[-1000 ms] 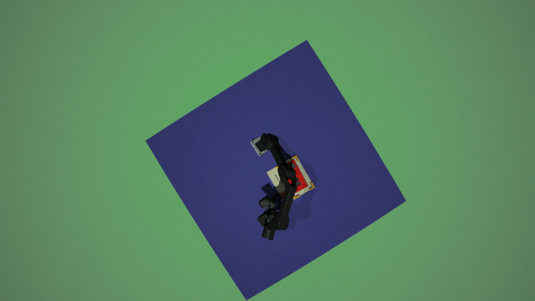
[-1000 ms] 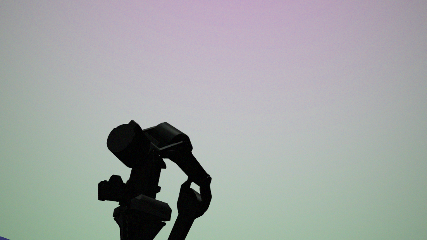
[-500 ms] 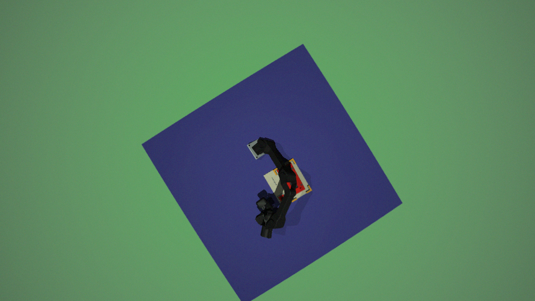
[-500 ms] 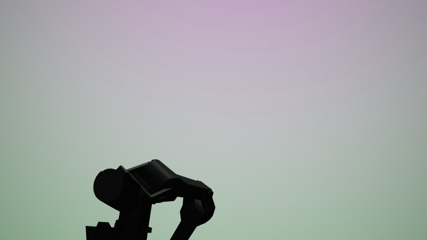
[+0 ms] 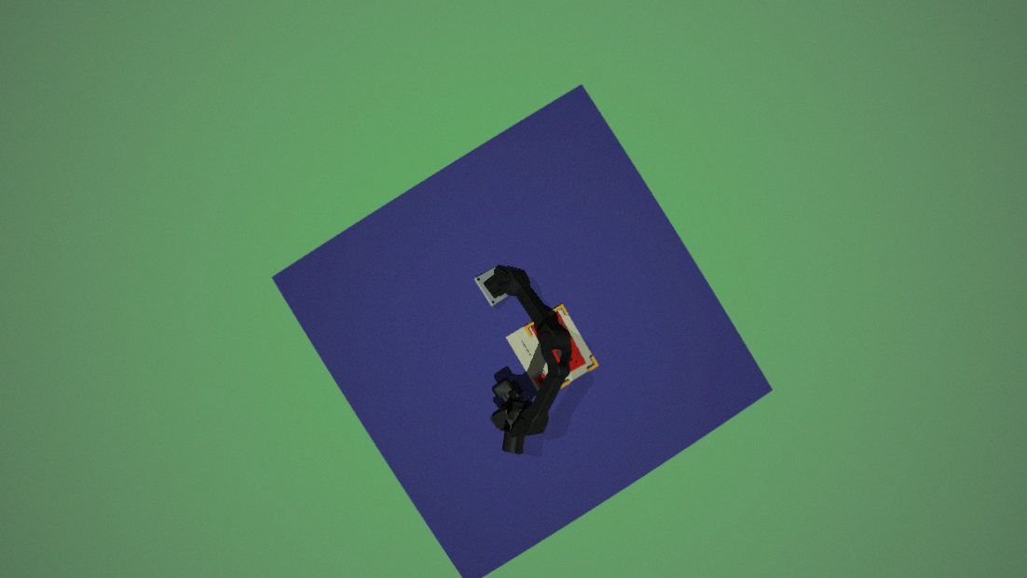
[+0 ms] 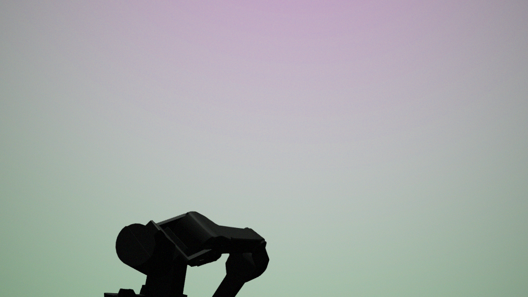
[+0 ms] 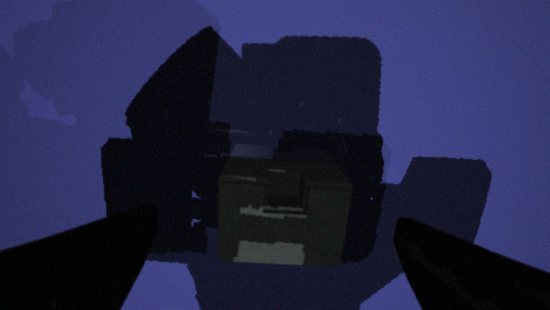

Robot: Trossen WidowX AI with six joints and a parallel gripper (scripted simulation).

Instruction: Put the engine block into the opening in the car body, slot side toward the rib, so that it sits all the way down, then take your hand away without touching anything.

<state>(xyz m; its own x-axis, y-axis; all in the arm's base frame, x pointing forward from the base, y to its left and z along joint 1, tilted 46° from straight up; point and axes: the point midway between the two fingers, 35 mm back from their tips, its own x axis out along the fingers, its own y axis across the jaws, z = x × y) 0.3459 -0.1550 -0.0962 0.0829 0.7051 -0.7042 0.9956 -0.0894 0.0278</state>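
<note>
Now: the grey engine block 1 cm below my gripper tip. The rest, counted from my gripper tip: grey fixture (21 cm to the left, 4 cm behind, 2 cm below).
</note>
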